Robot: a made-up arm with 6 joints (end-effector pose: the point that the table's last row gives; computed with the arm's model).
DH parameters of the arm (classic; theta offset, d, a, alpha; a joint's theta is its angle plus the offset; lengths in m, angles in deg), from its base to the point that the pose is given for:
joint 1: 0 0.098 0 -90
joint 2: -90 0 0.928 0
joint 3: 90 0.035 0 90
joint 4: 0 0.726 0 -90
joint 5: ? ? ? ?
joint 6: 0 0.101 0 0
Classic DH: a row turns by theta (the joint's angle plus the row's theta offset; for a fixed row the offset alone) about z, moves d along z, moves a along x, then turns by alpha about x.
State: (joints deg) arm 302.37 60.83 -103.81 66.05 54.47 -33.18
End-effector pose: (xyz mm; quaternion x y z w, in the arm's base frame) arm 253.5 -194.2 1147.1 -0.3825 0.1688 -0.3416 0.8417
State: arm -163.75 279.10 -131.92 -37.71 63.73 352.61
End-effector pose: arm 530.8 176.0 -441.7 -0.8487 -0.3974 -0.2328 0.2600
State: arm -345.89 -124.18 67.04 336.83 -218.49 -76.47
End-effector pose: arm -1243.7 -302.0 -23.8 -0.3281 0.6036 -0.3480 0.6379
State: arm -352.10 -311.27 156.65 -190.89 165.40 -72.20
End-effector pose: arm 441.0 101.4 131.8 0.2662 0.2122 0.8423 0.4178
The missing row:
joint 5: 0 0 0 90
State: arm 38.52 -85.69 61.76 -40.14 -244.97 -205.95
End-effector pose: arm -875.9 -727.9 820.7 0.7386 0.0858 0.6670 0.0476
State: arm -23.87 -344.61 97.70 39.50 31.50 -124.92
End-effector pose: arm 921.5 -332.8 636.8 -0.5517 0.7404 -0.2069 0.3234
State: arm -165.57 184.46 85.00 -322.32 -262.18 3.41
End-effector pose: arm 784.3 102.5 -754.7 0.0289 0.3263 -0.9367 0.1232
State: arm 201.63 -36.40 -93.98 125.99 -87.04 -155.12
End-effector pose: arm 1048.2 465.8 416.4 -0.3411 -0.4206 -0.7032 0.4607
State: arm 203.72 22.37 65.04 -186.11 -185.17 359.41
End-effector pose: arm -880.5 -426.2 993.5 -0.1060 0.6830 0.1790 0.7001
